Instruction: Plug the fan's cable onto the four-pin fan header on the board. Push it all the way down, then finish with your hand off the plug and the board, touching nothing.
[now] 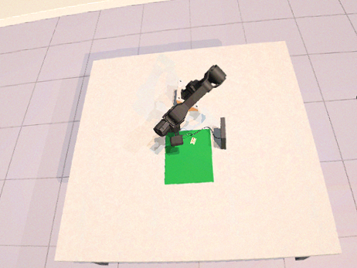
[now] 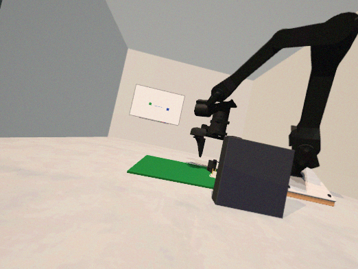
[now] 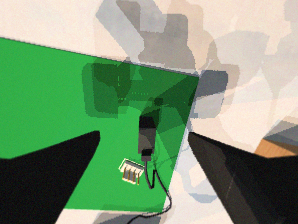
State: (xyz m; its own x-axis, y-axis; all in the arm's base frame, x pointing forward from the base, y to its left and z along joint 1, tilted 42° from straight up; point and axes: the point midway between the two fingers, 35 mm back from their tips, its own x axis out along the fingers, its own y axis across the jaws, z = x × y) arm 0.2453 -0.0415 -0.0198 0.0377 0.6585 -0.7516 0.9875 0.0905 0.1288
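My gripper tip is now 10 mm to the right of the black plug and 20 mm above it. Also, from my gripper tip: green board: 90 mm ahead, 60 mm to the left, 60 mm below; dark fan: 230 mm to the left, 10 mm above; cream four-pin header: 80 mm to the left, 50 mm below.
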